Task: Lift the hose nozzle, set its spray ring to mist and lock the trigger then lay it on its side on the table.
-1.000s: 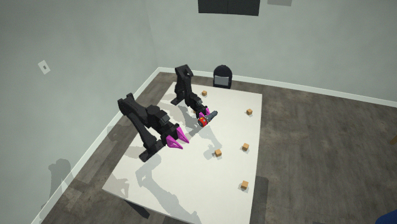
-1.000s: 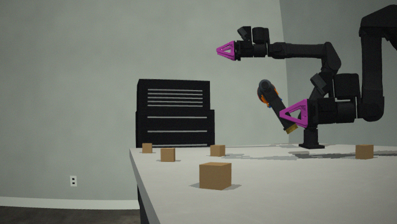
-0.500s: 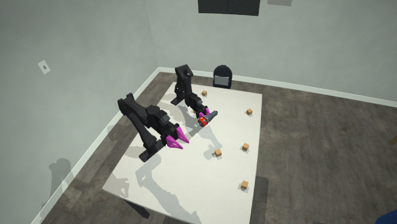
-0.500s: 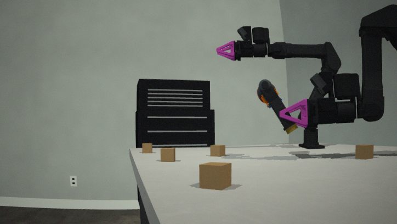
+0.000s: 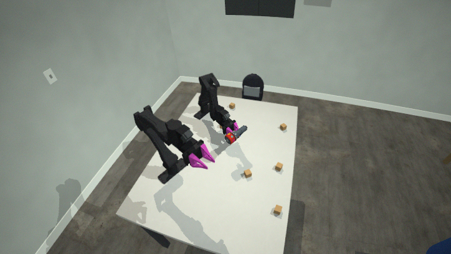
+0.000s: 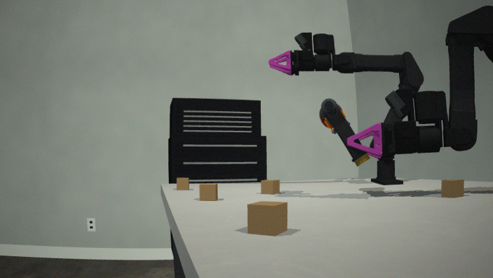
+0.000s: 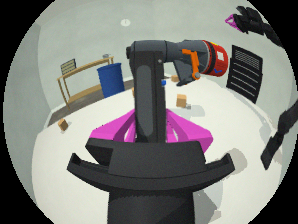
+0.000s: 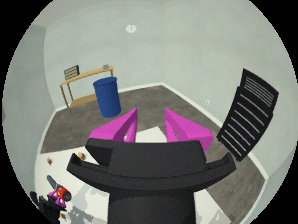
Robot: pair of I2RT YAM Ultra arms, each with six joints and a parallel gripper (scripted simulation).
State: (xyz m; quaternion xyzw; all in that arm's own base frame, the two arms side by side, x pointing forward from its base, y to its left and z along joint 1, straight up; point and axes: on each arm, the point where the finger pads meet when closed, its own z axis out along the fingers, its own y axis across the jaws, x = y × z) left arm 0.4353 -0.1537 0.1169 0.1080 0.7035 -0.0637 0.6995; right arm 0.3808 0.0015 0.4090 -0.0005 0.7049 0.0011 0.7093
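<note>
My right gripper is now 20 mm past the red spray ring, 340 mm to the right of it and 220 mm above it.
</note>
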